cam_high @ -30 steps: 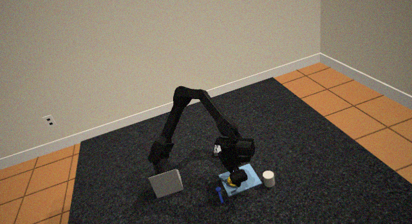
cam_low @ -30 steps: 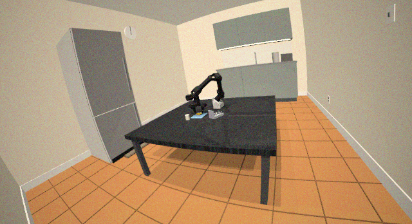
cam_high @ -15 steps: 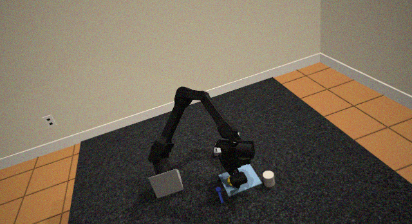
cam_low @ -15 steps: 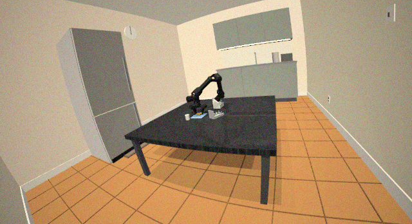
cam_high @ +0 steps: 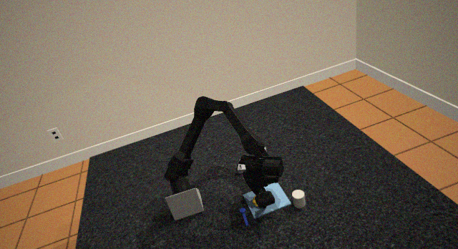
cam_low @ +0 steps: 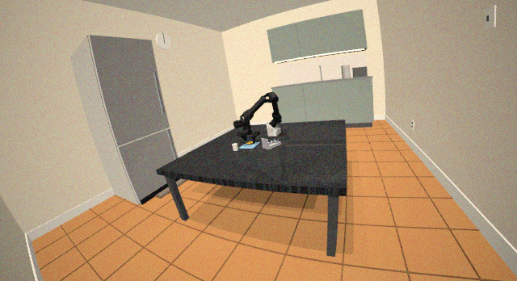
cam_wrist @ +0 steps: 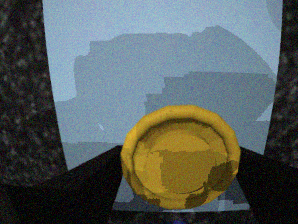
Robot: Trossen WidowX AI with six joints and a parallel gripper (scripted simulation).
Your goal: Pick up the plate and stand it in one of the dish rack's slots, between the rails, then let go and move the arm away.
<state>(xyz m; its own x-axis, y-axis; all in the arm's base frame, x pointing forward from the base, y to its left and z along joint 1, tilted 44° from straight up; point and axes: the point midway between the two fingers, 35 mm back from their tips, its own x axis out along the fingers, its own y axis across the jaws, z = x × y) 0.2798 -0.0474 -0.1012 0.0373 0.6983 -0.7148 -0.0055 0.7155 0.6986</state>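
The mat lies 2 cm ahead of my gripper tip, 1 cm to the left of it and 1 cm below it. From my gripper tip the other things lie so: yellow plate 1 cm above; blue spoon 8 cm behind, 3 cm to the right; white cup 13 cm ahead, 6 cm to the right, 2 cm above.
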